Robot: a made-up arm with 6 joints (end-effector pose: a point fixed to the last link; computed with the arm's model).
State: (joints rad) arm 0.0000 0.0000 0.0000 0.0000 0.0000 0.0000
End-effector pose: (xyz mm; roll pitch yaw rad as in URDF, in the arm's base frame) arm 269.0 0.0 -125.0 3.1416 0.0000 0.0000
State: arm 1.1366 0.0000 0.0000 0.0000 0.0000 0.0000
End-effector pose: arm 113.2 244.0 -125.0 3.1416 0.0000 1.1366
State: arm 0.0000 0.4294 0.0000 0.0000 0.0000 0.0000
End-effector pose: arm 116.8 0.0 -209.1 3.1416 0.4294 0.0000
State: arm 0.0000 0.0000 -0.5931 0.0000 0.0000 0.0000
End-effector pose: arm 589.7 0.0 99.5 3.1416 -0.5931 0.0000
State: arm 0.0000 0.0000 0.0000 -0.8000 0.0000 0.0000
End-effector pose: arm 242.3 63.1 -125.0 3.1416 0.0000 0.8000
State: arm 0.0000 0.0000 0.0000 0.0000 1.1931 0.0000
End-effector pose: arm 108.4 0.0 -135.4 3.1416 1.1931 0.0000
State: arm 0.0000 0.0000 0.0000 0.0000 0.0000 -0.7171
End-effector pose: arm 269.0 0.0 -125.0 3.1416 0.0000 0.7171
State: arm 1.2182 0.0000 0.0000 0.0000 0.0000 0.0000
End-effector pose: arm 92.9 252.4 -125.0 3.1416 0.0000 1.2182
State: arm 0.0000 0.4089 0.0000 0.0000 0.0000 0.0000
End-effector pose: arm 124.8 0.0 -206.6 3.1416 0.4089 0.0000
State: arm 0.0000 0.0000 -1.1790 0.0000 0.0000 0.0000
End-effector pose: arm 729.8 0.0 460.1 3.1416 -1.1790 0.0000
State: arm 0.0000 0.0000 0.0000 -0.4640 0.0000 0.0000
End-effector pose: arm 259.7 39.4 -125.0 3.1416 0.0000 0.4640
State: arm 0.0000 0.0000 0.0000 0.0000 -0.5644 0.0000
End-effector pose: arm 315.8 0.0 -60.4 3.1416 -0.5644 0.0000
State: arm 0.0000 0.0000 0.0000 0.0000 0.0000 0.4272
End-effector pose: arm 269.0 0.0 -125.0 3.1416 0.0000 -0.4272
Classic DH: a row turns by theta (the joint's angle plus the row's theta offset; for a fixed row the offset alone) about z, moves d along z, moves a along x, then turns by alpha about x. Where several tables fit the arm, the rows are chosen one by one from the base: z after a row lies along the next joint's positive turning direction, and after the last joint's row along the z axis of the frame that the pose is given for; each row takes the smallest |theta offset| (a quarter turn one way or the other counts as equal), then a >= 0, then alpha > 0; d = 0 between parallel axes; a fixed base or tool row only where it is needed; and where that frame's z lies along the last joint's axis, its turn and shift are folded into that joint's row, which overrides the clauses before.
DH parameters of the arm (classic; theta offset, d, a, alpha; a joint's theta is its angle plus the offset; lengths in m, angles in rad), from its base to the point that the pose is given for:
joint 1: 0 0.182 0 -1.5708
joint 2: -1.3851 0 0.3358 0
joint 3: 1.3851 0 0.119 -1.5708
joint 4: 0 0.524 0 1.5708
joint 5: 0 0 0.088 -1.5708
joint 6: 0 0.113 0 0

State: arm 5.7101 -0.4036 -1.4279 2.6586 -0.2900 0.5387
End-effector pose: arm 399.1 -322.0 681.5 1.5392 1.4974 0.8330
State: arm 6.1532 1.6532 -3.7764 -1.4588 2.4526 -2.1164
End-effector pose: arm 665.2 -227.0 439.6 -2.7061 1.0316 1.1618
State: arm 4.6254 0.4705 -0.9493 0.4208 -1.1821 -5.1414
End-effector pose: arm -112.2 -638.5 130.1 -1.5164 -0.2391 2.6535
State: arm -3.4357 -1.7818 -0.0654 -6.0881 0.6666 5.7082
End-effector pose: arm -262.2 79.3 469.4 2.3992 -1.0462 -2.4918
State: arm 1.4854 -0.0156 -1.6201 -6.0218 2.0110 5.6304
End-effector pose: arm 16.2 613.0 533.0 -2.7060 0.1234 2.2324
